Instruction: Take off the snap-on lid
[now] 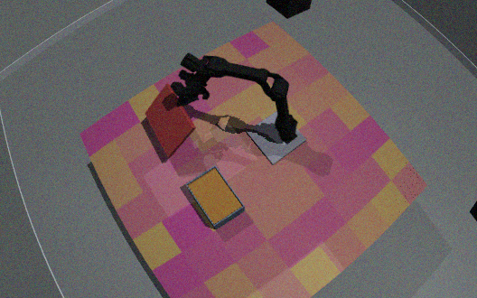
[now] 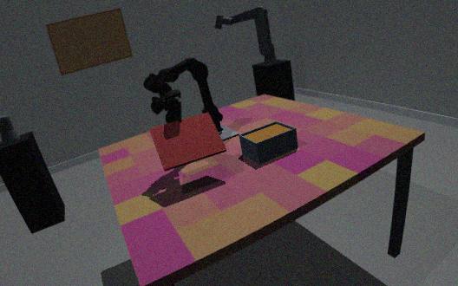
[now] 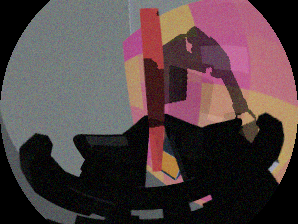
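The red lid is 60 mm ahead of my gripper tip, 10 mm to the right of it and 50 mm below it. Round my gripper tip: dark blue storage box (80 mm ahead, 350 mm to the left, 190 mm below).
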